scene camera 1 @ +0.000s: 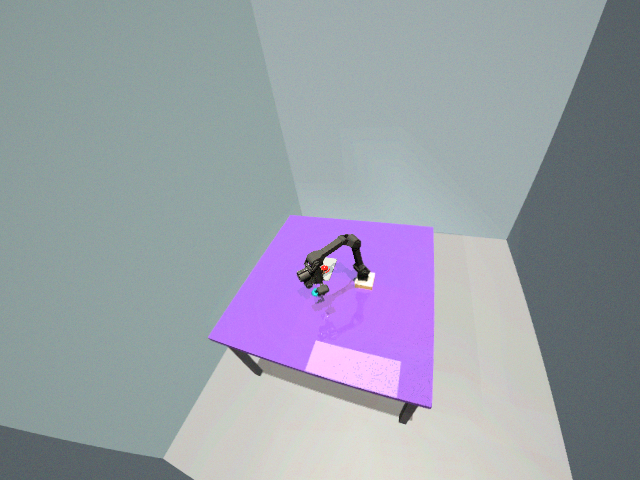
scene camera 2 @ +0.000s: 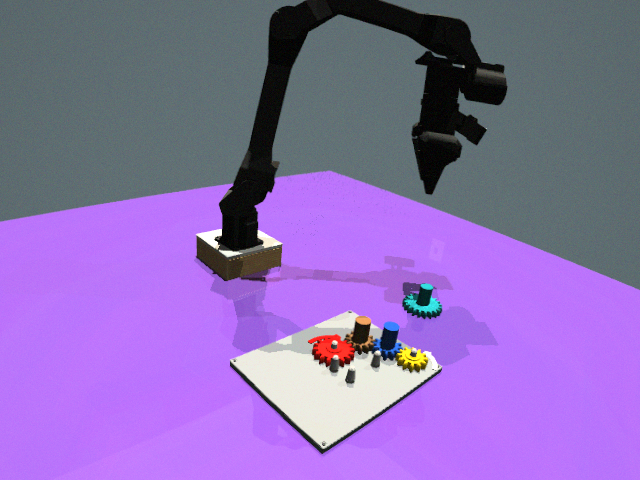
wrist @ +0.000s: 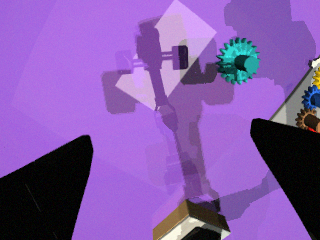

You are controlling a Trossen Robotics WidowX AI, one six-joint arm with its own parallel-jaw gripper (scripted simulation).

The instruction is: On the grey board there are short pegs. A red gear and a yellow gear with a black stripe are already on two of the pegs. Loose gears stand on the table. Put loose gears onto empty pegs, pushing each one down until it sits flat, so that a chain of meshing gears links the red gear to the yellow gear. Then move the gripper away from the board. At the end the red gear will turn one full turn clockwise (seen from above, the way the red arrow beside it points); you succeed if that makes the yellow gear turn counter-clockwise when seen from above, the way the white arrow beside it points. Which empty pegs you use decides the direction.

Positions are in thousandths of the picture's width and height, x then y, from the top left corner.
Note:
My gripper (scene camera 2: 665, 389) is open, holding nothing. Further things: a teal gear (scene camera 2: 663, 636), a brown gear (scene camera 2: 562, 705) and a red gear (scene camera 2: 504, 730).
The teal gear also shows in the wrist view (wrist: 748, 252). My gripper shows as well in the wrist view (wrist: 542, 565).

